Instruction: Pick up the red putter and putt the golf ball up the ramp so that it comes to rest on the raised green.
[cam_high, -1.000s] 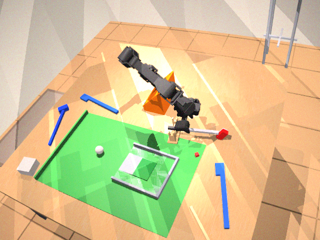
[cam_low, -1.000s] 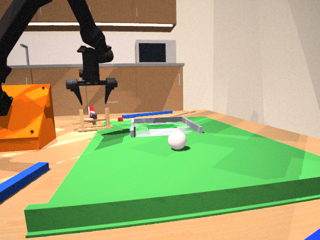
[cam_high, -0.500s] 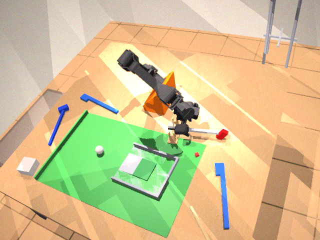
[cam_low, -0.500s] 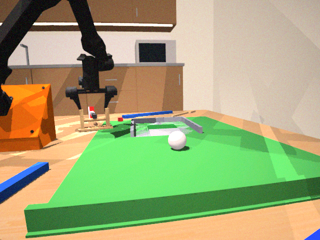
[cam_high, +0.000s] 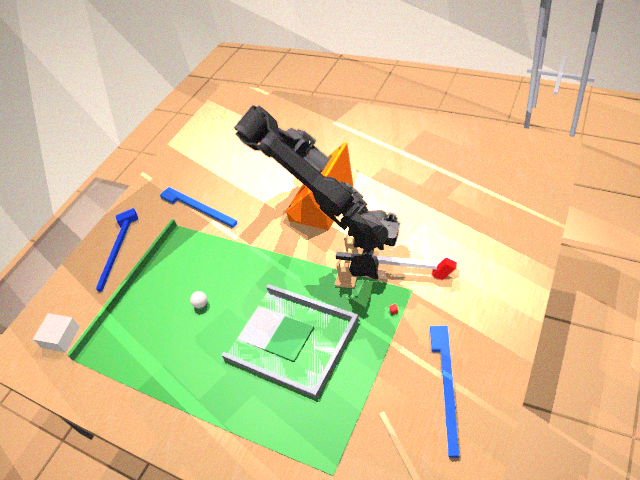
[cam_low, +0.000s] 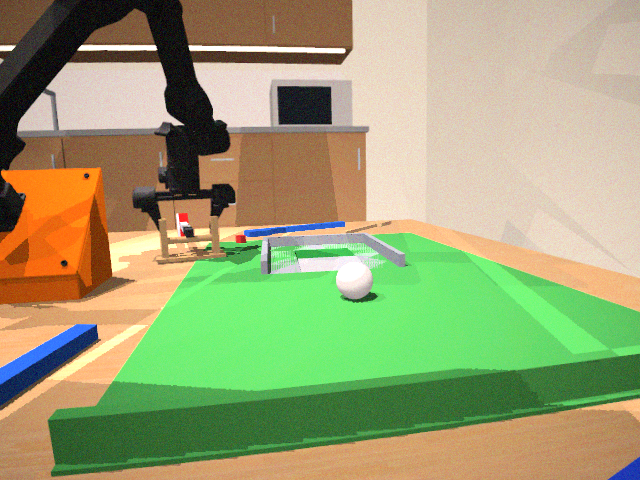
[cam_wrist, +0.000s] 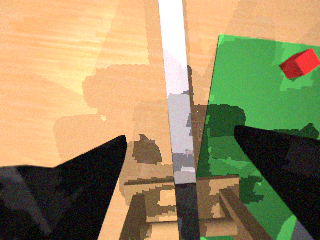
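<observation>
Now: the red putter 40 mm to the left of my gripper tip, 10 mm behind it and 10 mm above it. The rest, counted from my gripper tip: red cube (100 mm ahead, 70 mm to the left, 20 mm below); wooden stand (80 mm to the right, 20 mm ahead); green mat (270 mm to the right, 270 mm ahead, 30 mm below).
</observation>
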